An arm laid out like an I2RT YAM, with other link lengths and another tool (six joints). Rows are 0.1 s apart.
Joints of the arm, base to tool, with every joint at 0 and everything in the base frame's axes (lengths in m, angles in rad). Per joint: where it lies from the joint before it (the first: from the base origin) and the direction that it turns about. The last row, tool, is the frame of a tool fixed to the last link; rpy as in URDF.
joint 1: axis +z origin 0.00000 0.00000 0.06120
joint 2: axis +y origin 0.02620 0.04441 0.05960
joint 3: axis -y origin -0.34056 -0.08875 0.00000
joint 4: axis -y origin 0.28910 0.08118 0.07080
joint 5: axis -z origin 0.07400 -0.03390 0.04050
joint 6: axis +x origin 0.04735 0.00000 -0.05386
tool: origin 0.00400 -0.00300 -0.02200 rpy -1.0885 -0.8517 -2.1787
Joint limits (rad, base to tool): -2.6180..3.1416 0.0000..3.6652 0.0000..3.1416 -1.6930..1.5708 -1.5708..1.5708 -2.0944..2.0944
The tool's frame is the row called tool.
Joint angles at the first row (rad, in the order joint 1, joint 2, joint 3, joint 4, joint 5, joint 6):
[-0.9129 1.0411 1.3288 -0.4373 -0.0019 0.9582]
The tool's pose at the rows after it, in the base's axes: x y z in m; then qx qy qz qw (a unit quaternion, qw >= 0):
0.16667, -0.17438, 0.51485, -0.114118, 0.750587, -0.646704, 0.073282
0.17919, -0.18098, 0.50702, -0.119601, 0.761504, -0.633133, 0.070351
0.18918, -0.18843, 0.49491, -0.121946, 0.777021, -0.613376, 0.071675
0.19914, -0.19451, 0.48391, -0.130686, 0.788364, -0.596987, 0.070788
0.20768, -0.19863, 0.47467, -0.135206, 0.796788, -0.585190, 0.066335
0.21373, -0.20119, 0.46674, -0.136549, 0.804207, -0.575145, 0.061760
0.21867, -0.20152, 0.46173, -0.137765, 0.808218, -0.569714, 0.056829
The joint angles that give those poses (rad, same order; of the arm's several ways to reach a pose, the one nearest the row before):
[-0.8814 1.0616 1.3270 -0.4218 0.0348 0.9761]
[-0.8567 1.0956 1.3262 -0.4233 0.0537 0.9885]
[-0.8485 1.1248 1.3114 -0.4233 0.0518 1.0156]
[-0.8374 1.1543 1.3016 -0.4247 0.0478 1.0270]
[-0.8234 1.1777 1.2929 -0.4241 0.0583 1.0362]
[-0.8126 1.1940 1.2834 -0.4247 0.0700 1.0472]
[-0.7986 1.2043 1.2780 -0.4258 0.0872 1.0535]

